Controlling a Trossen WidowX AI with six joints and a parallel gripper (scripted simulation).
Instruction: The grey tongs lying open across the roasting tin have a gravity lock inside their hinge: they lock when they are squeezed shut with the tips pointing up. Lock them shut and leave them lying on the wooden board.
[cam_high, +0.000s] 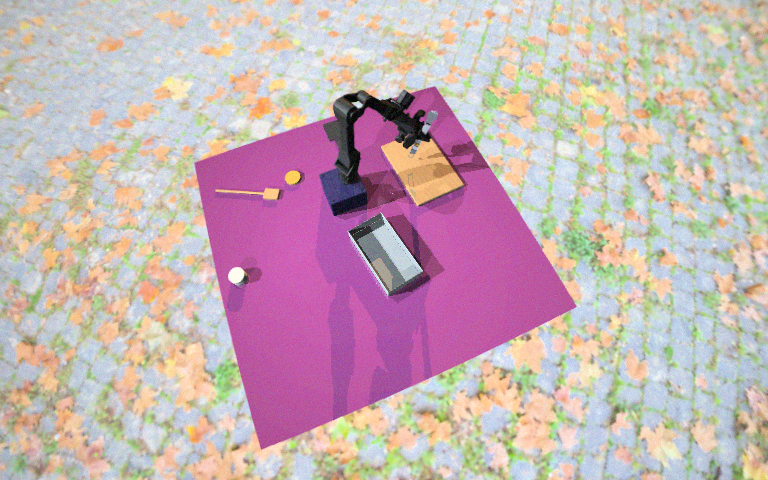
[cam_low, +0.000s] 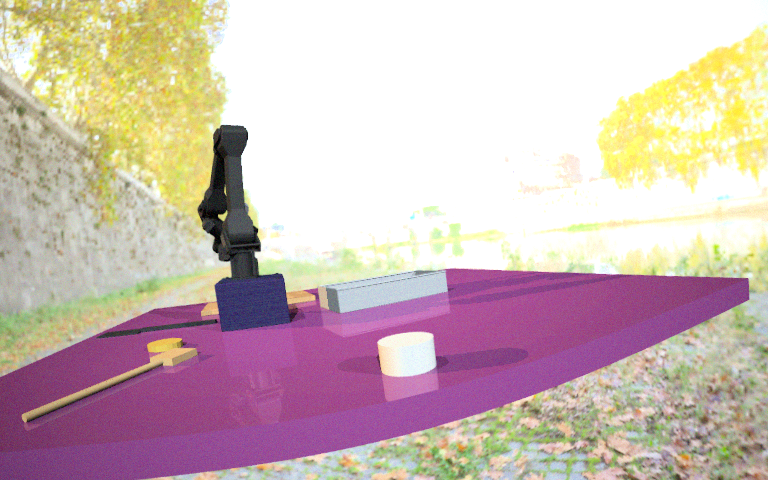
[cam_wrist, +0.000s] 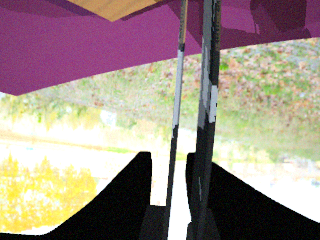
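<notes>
Now: gripper tip 170 mm above the wooden board and 20 mm to the left of it. Round my gripper tip: grey roasting tin: 370 mm to the right, 320 mm ahead, 150 mm below; then yellow part: 40 mm to the right, 40 mm below, 30 mm behind; then black flat tool: 310 mm to the right, 310 mm behind, 170 mm below.
</notes>
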